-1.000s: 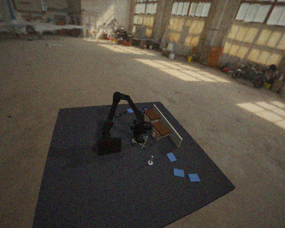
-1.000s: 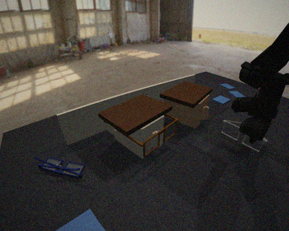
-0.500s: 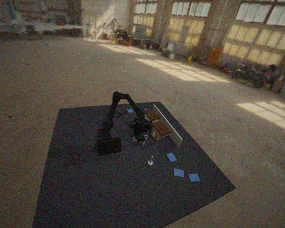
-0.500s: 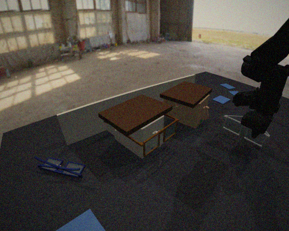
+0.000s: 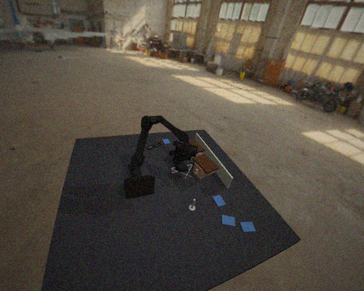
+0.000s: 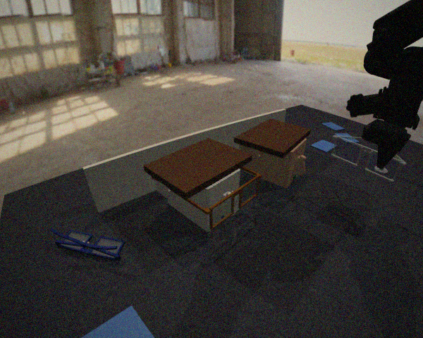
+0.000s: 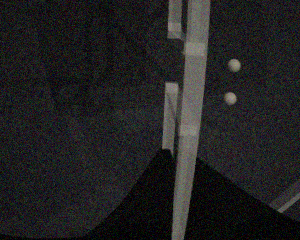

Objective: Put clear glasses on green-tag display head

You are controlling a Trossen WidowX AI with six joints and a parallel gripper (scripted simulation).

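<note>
Right now the white stand is 230 mm to the right of my gripper tip, 90 mm below it and 50 mm ahead of it. Also, from my gripper tip: white back panel 340 mm ahead, 170 mm to the left, 60 mm below; then tan head 210 mm ahead, 60 mm below, 40 mm to the left; then display head 260 mm to the left, 190 mm ahead, 60 mm below.
</note>
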